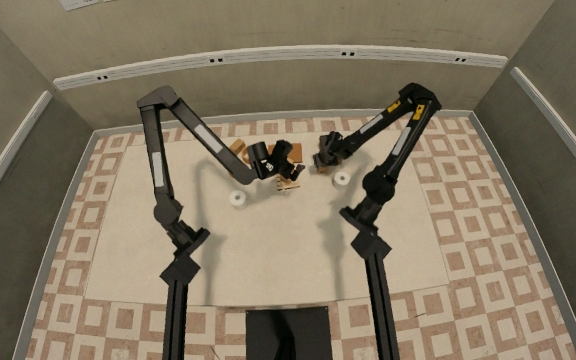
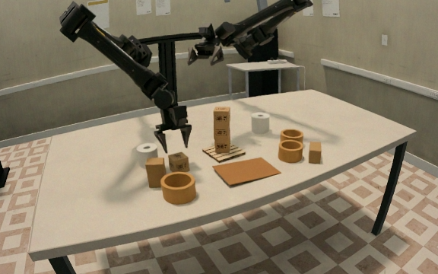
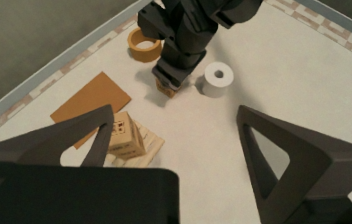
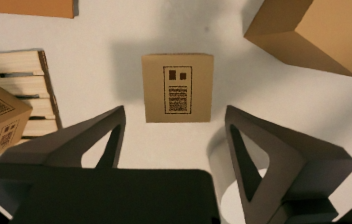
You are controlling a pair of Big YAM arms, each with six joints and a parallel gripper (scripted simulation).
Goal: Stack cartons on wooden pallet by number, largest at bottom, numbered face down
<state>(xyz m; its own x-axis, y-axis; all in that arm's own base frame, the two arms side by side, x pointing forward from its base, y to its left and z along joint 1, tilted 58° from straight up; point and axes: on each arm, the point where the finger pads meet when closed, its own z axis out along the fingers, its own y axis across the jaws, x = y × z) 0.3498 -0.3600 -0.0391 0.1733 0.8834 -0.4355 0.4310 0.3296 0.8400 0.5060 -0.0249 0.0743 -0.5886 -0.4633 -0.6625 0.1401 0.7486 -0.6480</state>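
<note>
Right now the carton is 1 cm ahead of my right hand and 5 cm below it. The rest, counted from my right hand: plain box 7 cm ahead, 10 cm to the right, 3 cm below.
</note>
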